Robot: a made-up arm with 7 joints. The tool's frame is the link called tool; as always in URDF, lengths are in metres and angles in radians.
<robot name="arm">
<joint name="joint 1" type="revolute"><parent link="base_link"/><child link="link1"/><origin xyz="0 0 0.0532" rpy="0 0 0"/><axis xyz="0 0 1"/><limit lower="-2.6" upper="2.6"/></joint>
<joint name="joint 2" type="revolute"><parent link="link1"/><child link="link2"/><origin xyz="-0.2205 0.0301 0.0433" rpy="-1.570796 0 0"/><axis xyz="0 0 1"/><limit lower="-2.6" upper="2.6"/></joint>
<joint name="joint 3" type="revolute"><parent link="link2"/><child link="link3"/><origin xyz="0.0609 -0.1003 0.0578" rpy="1.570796 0 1.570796"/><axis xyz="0 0 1"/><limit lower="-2.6" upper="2.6"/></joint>
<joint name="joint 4" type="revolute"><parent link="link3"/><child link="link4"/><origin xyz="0.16 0.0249 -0.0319" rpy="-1.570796 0 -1.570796"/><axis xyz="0 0 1"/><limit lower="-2.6" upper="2.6"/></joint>
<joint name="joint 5" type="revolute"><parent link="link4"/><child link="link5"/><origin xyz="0.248 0.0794 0.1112" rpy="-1.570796 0 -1.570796"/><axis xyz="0 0 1"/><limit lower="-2.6" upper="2.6"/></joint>
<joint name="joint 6" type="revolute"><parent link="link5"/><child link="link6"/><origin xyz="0.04 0.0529 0.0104" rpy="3.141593 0 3.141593"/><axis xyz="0 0 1"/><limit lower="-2.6" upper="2.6"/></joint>
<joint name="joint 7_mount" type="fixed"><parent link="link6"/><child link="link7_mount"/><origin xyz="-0.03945 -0.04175 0.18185" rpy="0 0 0"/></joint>
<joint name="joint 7" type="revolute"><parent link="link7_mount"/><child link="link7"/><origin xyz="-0.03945 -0.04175 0.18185" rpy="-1.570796 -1.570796 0"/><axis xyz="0 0 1"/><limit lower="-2.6" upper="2.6"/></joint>
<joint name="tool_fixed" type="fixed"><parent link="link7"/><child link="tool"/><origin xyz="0.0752 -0.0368 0.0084" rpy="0 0 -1.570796"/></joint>
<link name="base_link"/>
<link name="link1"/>
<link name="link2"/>
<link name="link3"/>
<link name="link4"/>
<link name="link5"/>
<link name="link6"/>
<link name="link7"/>
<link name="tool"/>
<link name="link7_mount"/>
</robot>
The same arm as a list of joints. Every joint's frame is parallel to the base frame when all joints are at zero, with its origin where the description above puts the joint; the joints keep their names.
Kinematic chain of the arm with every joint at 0, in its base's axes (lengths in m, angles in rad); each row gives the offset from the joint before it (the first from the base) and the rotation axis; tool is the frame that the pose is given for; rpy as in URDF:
joint 1: xyz 0.0000 0.0000 0.0532 axis +z
joint 2: xyz -0.2205 0.0301 0.0433 axis +y
joint 3: xyz 0.0609 0.0578 0.1003 axis +x
joint 4: xyz -0.0319 0.0249 -0.1600 axis -z
joint 5: xyz -0.0794 -0.2480 -0.1112 axis -y
joint 6: xyz 0.0400 -0.0104 0.0529 axis +y
joint 7: xyz 0.0789 0.3637 -0.0835 axis +z
tool: xyz 0.0368 0.0752 0.0084 rpy 0.0000 0.0000 0.0000
Joint limits (rad, base to tool): -2.6000..2.6000 -2.6000..2.6000 -2.6000..2.6000 -2.6000..2.6000 -2.6000..2.6000 -2.6000..2.6000 -2.6000..2.6000

